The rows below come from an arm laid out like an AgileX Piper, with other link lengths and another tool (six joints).
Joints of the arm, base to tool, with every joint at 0 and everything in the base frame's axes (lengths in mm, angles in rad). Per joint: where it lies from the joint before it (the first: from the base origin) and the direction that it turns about. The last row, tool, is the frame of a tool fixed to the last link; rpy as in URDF.
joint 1: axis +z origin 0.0 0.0 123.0
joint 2: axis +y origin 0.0 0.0 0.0
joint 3: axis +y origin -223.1 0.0 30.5
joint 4: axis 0.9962 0 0.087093 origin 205.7 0.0 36.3
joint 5: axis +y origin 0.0 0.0 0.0
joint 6: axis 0.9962 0 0.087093 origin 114.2 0.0 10.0
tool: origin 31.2 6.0 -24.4 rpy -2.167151 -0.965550 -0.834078
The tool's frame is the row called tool.
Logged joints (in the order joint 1, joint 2, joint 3, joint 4, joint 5, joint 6), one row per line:
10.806, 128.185, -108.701, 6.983, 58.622, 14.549
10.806, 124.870, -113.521, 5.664, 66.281, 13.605
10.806, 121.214, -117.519, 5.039, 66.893, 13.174
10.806, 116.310, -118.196, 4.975, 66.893, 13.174
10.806, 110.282, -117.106, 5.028, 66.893, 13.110
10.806, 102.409, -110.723, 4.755, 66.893, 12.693
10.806, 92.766, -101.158, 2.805, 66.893, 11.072
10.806, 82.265, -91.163, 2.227, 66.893, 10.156
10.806, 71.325, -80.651, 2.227, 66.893, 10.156
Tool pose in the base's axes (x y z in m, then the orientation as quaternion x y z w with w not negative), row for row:
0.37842, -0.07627, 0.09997, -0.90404, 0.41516, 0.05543, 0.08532
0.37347, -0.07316, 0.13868, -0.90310, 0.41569, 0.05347, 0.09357
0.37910, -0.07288, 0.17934, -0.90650, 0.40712, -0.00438, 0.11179
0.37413, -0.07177, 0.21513, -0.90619, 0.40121, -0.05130, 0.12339
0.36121, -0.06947, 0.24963, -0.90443, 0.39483, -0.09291, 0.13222
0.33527, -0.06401, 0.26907, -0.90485, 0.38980, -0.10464, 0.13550
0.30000, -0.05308, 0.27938, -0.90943, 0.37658, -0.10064, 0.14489
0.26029, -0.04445, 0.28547, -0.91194, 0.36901, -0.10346, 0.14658
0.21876, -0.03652, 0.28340, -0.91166, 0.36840, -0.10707, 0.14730
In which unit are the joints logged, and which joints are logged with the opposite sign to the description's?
The joints are logged in degrees. Opposite sign: joint 1, joint 4.
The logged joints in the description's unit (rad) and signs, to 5 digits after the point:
-0.18860, 2.23725, -1.89719, -0.12188, 1.02315, 0.25393
-0.18860, 2.17939, -1.98132, -0.09886, 1.15682, 0.23745
-0.18860, 2.11558, -2.05109, -0.08795, 1.16750, 0.22993
-0.18860, 2.02999, -2.06291, -0.08683, 1.16750, 0.22993
-0.18860, 1.92478, -2.04389, -0.08776, 1.16750, 0.22881
-0.18860, 1.78737, -1.93248, -0.08299, 1.16750, 0.22153
-0.18860, 1.61907, -1.76554, -0.04896, 1.16750, 0.19324
-0.18860, 1.43580, -1.59109, -0.03887, 1.16750, 0.17726
-0.18860, 1.24486, -1.40763, -0.03887, 1.16750, 0.17726

